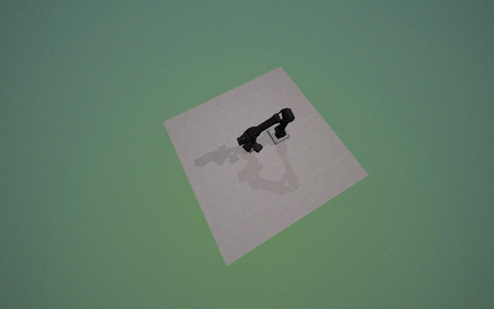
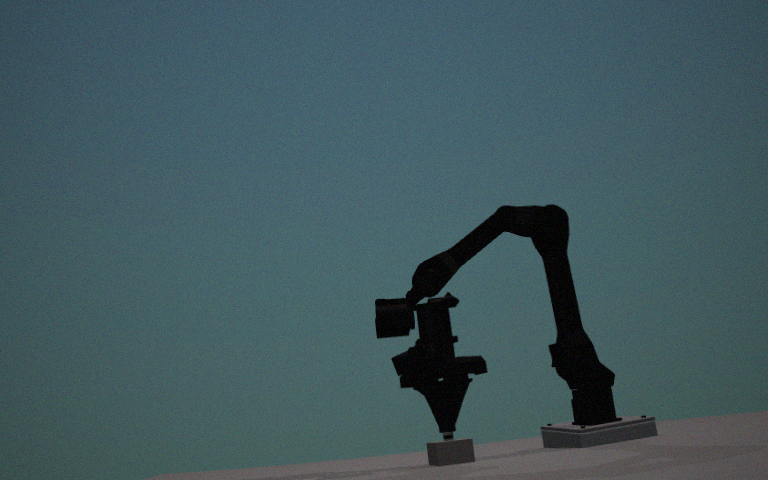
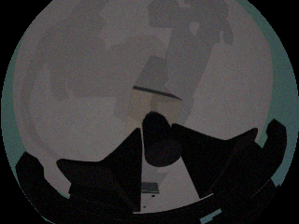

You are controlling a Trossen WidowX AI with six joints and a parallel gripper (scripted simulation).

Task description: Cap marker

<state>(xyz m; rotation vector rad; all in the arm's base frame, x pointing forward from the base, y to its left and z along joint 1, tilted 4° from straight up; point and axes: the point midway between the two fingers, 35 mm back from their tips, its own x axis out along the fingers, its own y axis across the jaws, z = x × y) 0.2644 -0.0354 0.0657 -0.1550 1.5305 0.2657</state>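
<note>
My gripper tip is now 1 cm below the dark cap. Also, from my gripper tip: holder block: 4 cm below.
</note>
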